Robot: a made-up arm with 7 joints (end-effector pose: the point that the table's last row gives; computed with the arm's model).
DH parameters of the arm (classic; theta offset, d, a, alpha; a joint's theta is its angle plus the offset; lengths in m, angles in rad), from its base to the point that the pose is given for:
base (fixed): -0.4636 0 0.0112 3.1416
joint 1: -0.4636 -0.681 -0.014 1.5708
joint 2: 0 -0.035 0.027 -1.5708
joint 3: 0 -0.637 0.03 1.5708
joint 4: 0 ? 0.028 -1.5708
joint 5: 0 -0.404 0.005 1.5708
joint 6: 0 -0.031 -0.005 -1.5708
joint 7: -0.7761 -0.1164 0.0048 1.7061
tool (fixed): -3.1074 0.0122 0 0
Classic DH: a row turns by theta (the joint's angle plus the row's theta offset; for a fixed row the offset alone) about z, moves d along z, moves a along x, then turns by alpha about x.
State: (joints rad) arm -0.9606 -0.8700 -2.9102 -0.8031 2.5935 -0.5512 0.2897
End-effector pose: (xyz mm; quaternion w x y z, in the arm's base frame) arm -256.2 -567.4 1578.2 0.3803 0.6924 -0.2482 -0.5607
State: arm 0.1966 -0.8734 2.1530 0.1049 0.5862 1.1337 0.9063
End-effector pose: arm -948.7 58.6 1235.6 0.3575 0.3580 -0.5717 0.6460
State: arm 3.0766 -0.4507 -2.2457 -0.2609 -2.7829 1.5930 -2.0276
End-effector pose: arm 375.5 193.5 1637.1 0.6793 -0.2312 0.6738 0.1764
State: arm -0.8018 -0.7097 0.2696 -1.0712 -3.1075 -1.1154 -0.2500
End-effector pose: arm -591.5 -599.9 1243.4 0.4741 0.4668 0.1789 0.7248
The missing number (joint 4, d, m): -0.043
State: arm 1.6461 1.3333 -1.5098 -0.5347 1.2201 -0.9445 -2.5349
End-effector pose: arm -342.0 -949.6 938.7 0.2835 0.5591 -0.5931 -0.5052
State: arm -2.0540 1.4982 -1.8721 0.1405 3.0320 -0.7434 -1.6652
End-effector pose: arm -633.1 873.7 798.0 0.7815 0.2231 -0.1183 0.5705
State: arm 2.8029 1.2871 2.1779 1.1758 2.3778 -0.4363 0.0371
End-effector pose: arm -770.6 213.3 1152.1 0.6140 -0.0450 0.7364 0.2804
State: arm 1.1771 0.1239 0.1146 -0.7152 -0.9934 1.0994 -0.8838
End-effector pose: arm 5.3 46.6 1757.8 0.6135 0.0114 -0.3698 -0.6976
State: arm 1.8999 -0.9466 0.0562 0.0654 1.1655 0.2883 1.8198
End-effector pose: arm 167.3 877.2 1437.7 0.8553 0.2743 -0.4095 -0.1598
